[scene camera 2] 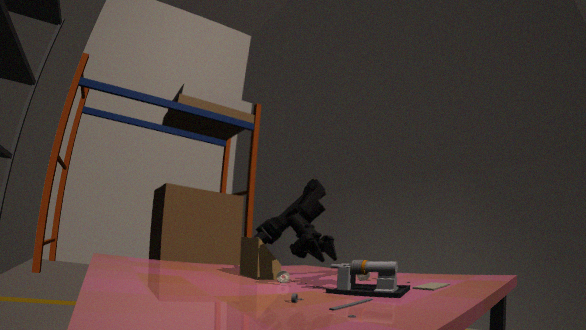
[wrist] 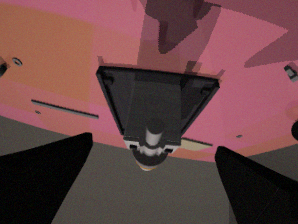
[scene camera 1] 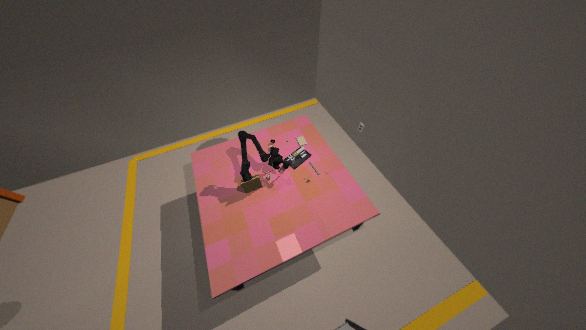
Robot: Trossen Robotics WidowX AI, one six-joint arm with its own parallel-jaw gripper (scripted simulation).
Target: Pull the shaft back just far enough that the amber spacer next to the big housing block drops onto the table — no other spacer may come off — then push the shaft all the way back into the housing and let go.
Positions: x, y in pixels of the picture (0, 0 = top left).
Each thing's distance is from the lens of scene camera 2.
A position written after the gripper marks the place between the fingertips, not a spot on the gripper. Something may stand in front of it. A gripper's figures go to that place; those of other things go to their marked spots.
gripper (scene camera 2: 330, 260): 0.97 m
housing block (scene camera 2: 386, 286): 0.89 m
